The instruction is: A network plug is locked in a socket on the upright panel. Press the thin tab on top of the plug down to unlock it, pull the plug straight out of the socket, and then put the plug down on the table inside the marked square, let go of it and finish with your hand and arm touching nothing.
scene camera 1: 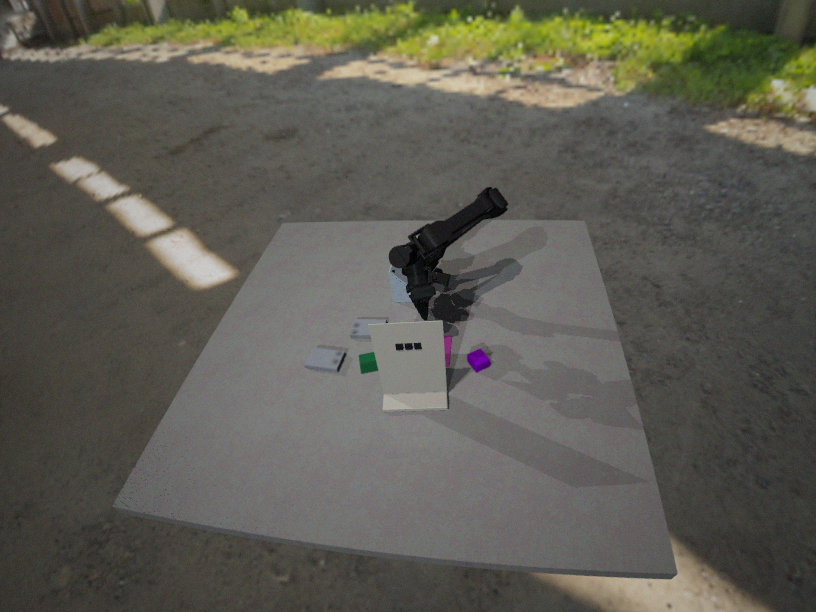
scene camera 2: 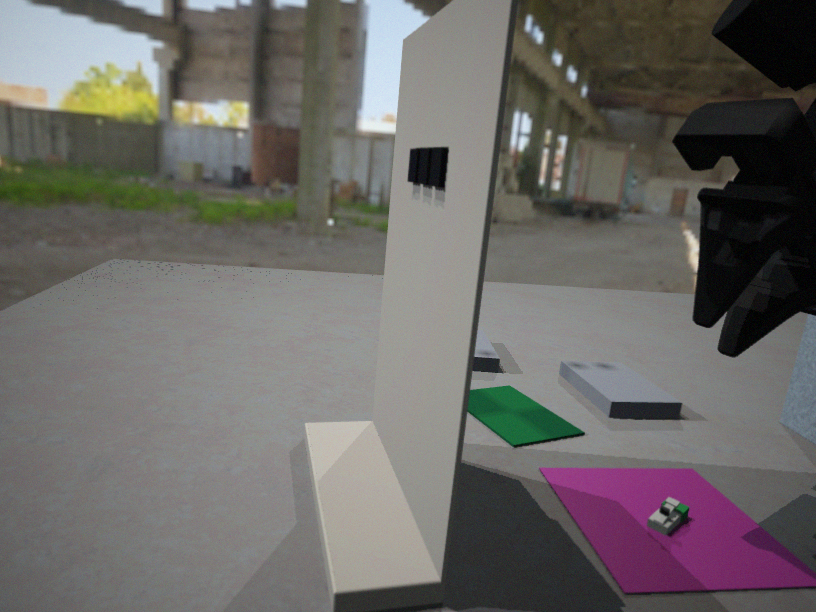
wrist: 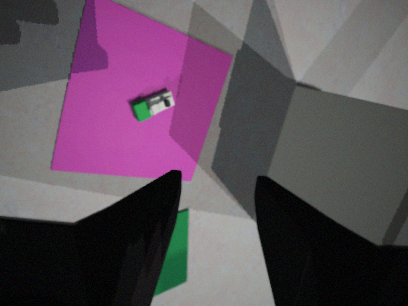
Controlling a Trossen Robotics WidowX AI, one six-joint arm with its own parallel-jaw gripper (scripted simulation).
The pictures show: the gripper, a network plug, an upright panel and a magenta square.
The gripper shows as well in scene camera 1 and in the wrist view.
